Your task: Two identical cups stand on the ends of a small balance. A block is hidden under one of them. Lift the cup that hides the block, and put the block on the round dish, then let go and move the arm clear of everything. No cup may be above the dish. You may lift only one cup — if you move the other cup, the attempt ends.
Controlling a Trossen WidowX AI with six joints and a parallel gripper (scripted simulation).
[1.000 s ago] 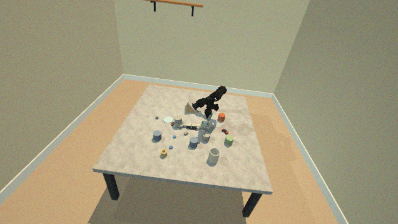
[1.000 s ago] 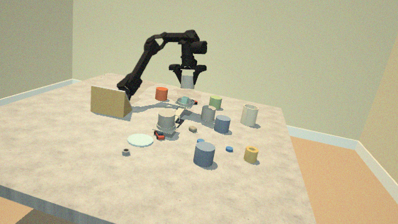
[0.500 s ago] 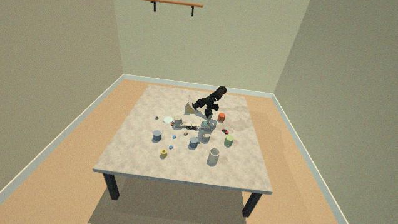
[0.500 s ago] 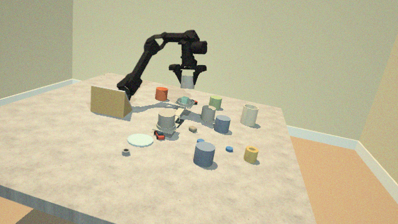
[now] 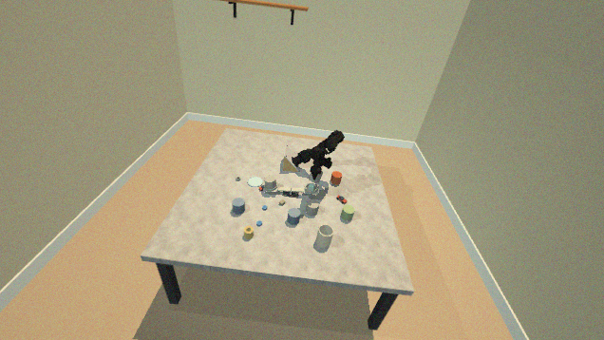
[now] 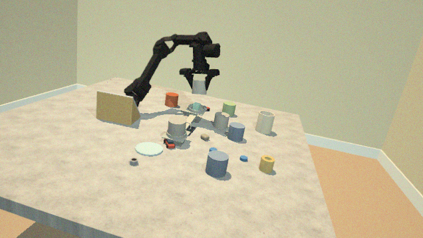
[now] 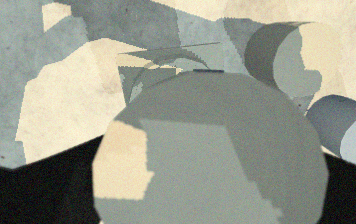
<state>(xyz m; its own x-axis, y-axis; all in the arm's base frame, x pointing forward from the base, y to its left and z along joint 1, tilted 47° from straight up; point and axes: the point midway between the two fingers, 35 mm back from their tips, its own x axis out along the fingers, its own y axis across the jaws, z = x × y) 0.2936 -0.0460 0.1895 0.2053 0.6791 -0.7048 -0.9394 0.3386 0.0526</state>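
The pale green block lies 1 cm to the right of my gripper tip and 8 cm below it. From my gripper tip the other things lie so: balance 2 cm behind, 14 cm to the right, 12 cm below; orange cylinder 18 cm behind, 17 cm to the left, 13 cm below; green cup 15 cm ahead, 21 cm to the left, 13 cm below.
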